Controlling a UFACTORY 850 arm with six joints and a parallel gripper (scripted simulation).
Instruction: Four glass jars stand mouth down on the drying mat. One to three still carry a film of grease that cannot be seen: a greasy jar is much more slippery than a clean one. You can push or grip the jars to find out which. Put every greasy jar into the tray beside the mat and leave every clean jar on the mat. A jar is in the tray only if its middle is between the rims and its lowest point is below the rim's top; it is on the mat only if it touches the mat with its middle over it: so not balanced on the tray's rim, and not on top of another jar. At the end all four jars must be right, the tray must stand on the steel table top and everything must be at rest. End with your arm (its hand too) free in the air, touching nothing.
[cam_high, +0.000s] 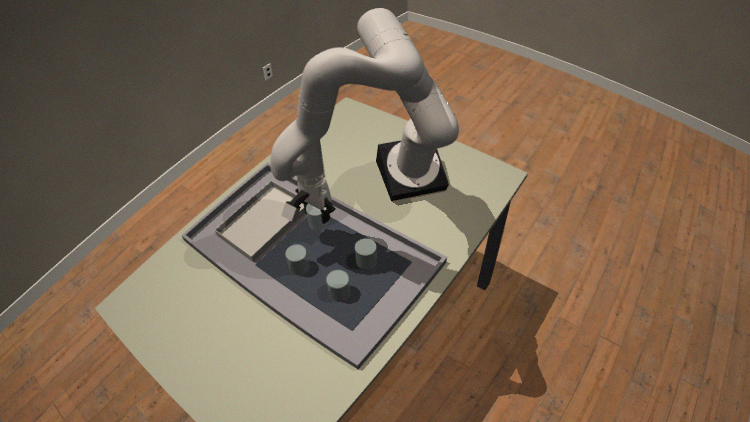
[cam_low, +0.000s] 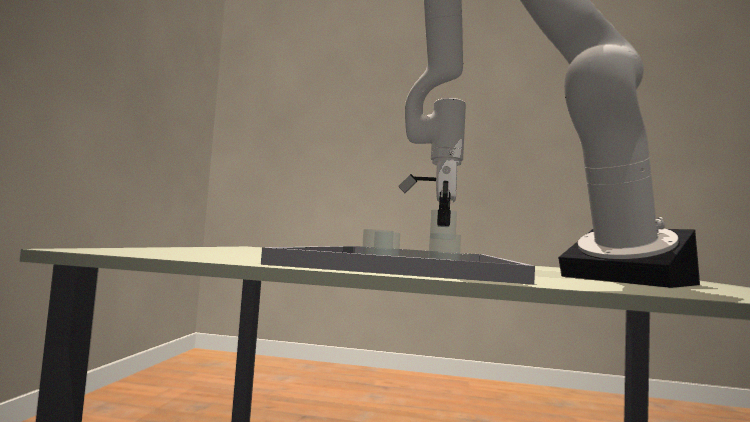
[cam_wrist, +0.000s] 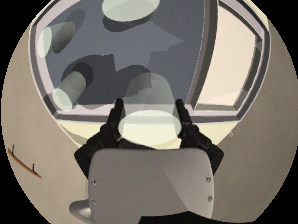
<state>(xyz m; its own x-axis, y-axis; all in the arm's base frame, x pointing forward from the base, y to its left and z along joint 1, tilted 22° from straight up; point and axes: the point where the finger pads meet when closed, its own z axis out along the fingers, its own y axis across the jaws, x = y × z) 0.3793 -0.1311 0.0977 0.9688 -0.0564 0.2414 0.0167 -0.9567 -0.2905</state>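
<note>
Now: hand 22 cm to the left of the tray, 11 cm above it and 8 cm short of it. Also, from my hand: grey rimmed steel top: 12 cm below, 9 cm ahead; then dark drying mat: 11 cm below, 10 cm to the left, 7 cm ahead.
</note>
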